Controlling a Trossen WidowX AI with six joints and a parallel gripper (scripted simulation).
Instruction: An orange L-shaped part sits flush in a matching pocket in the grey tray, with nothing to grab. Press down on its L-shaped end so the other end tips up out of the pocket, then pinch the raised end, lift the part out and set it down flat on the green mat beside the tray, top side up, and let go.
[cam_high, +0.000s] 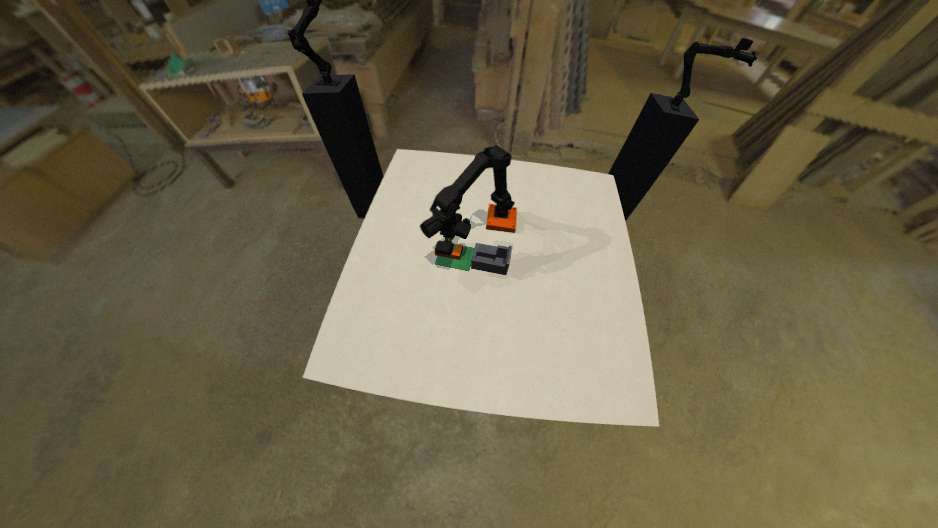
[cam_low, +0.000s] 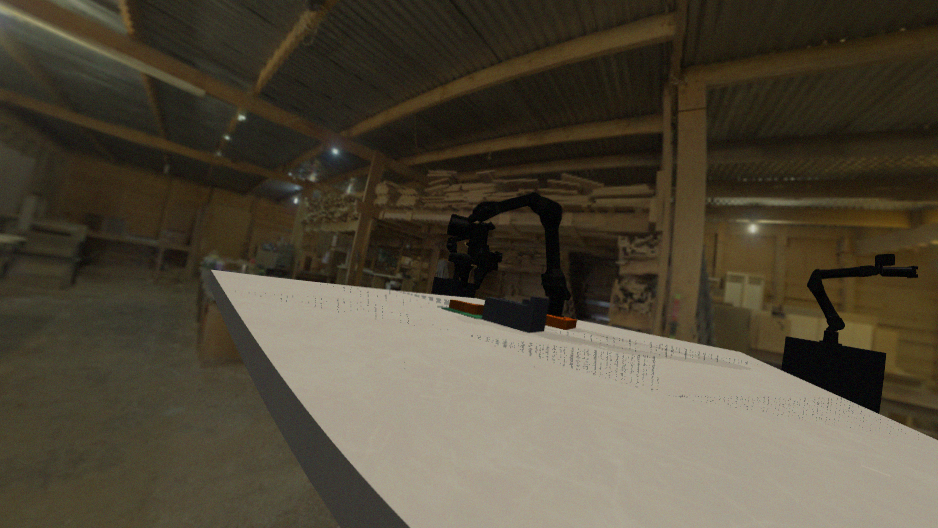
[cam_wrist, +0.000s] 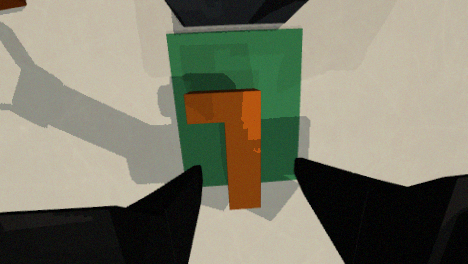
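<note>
The orange L-shaped part lies 10 mm behind my gripper tip, 10 mm to the left of it and 50 mm below it. Round my gripper tip: green mat 20 mm to the left, 90 mm below.
</note>
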